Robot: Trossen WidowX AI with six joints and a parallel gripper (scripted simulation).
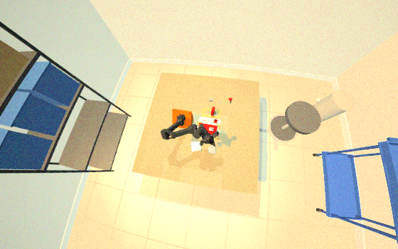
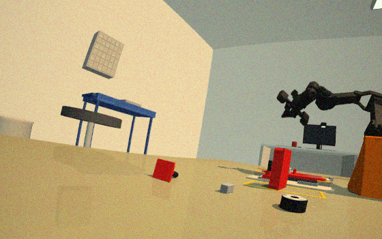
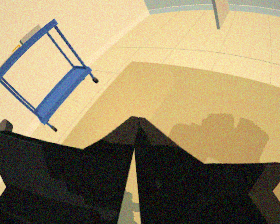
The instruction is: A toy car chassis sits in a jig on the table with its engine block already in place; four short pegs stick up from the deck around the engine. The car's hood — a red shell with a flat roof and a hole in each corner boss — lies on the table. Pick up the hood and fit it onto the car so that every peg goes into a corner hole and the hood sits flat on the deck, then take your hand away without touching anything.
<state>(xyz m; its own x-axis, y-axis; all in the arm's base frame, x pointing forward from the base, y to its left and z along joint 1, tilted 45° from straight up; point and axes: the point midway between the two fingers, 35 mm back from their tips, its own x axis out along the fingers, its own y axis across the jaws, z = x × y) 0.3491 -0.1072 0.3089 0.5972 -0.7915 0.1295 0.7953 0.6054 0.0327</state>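
The red hood is 30 mm behind my gripper tip, 430 mm to the left of it and 220 mm below it.
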